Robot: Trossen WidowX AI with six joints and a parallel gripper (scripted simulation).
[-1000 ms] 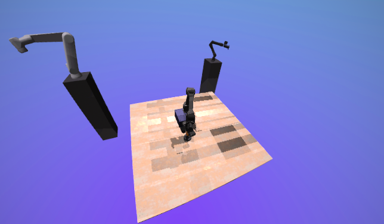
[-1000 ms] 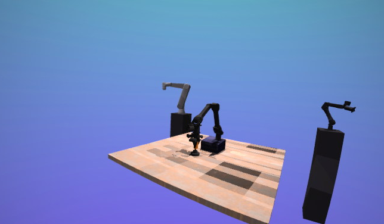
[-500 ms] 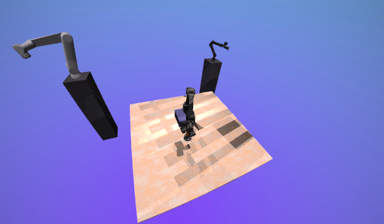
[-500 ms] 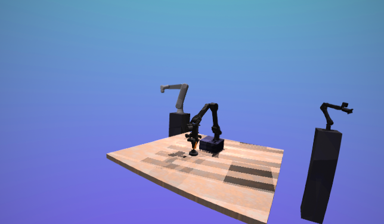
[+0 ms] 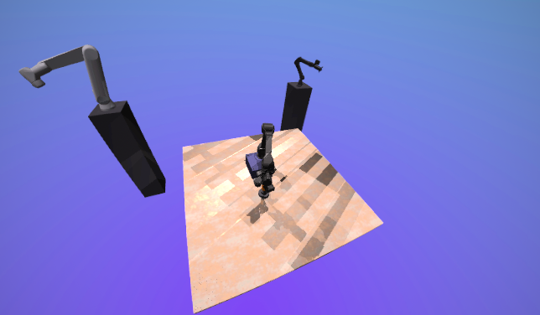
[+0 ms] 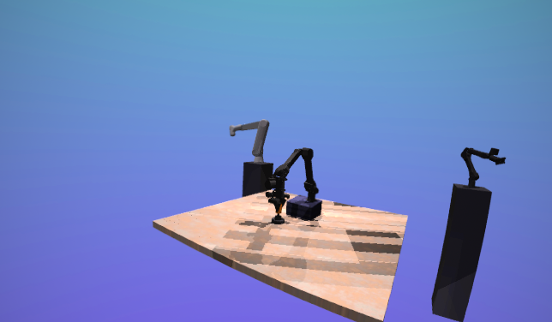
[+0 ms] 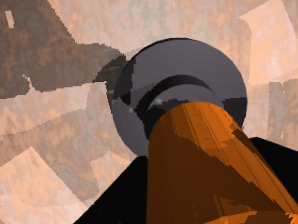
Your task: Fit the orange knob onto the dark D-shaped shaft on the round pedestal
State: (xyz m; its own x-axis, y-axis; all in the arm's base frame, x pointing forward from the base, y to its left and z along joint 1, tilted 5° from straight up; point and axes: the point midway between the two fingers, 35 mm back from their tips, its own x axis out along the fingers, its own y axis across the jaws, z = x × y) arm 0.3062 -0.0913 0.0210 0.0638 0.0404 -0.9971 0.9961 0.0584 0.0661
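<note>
My gripper tip is now 2 cm below the orange knob. Round my gripper tip: round pedestal (4 cm below).
</note>
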